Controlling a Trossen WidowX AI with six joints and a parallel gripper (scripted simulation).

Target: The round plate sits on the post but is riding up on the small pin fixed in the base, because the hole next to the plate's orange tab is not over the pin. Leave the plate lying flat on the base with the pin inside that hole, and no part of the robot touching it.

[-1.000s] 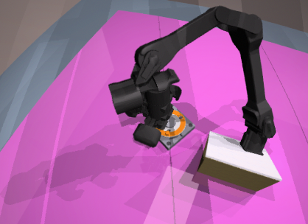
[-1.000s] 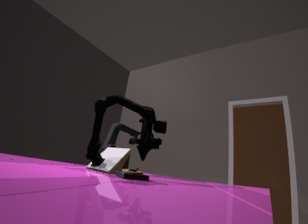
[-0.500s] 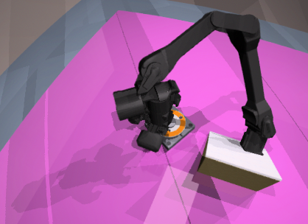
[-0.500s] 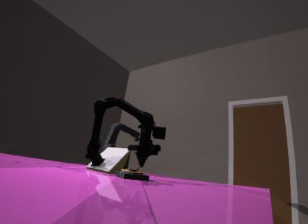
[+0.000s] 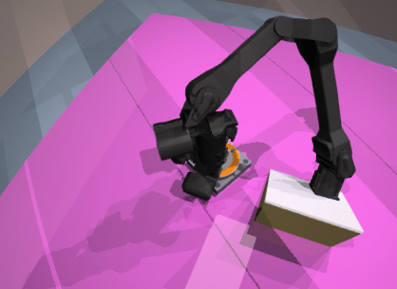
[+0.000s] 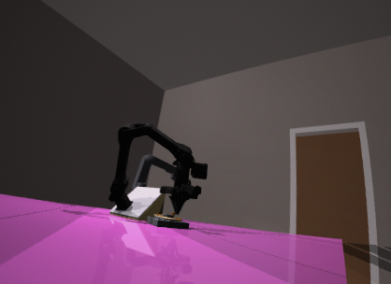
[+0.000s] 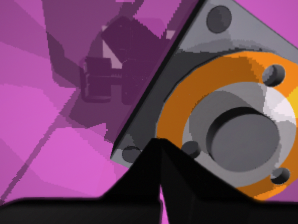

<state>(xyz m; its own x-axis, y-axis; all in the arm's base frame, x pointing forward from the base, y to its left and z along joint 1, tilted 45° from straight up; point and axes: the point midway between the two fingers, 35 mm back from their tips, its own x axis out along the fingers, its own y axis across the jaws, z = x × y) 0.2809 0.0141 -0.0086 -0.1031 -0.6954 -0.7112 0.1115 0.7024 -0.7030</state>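
Right now the round plate is 3 cm to the right of my gripper tip, 1 cm below it and 1 cm behind it.
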